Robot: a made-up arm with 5 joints.
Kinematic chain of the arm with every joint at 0, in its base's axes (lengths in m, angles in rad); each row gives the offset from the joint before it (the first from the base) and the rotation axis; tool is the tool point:
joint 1: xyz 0 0 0.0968 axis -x
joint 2: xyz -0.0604 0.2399 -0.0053 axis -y
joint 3: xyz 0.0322 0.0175 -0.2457 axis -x
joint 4: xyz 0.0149 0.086 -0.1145 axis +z
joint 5: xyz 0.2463 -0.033 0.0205 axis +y
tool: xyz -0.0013 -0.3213 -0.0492
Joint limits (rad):
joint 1: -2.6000..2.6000
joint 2: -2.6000..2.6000
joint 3: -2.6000..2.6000
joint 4: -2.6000..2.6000
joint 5: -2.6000..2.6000
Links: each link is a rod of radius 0.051 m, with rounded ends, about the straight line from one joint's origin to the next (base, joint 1, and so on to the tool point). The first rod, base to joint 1, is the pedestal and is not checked.
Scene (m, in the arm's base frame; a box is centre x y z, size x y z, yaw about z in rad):
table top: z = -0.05
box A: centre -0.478 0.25 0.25 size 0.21 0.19 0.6 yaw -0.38
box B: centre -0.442 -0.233 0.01 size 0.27 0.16 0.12 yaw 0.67
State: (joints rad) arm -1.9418 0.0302 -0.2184 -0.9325 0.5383
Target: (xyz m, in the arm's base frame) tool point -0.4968 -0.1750 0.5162
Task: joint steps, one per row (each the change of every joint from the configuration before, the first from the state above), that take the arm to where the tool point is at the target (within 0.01 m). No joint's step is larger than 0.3 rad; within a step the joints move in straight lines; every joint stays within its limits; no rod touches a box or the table.
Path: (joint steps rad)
1: -0.1840 -0.1051 -0.2656 0.0942 -0.1691
2: -0.1841 -0.1052 -0.2657 0.0941 -0.1690
3: -0.1840 -0.1051 -0.2656 0.0942 -0.1691
4: -0.0119 -0.0344 -0.0348 -0.2505 0.0304
5: -0.0119 -0.0344 -0.0349 -0.2506 0.0304
6: -0.0118 -0.0344 -0.0348 -0.2505 0.0304
7: -0.0128 0.0550 0.2350 -0.2276 0.1362
8: -0.0128 0.0550 0.2349 -0.2276 0.1363
9: -0.0128 0.0549 0.2350 -0.2277 0.1362

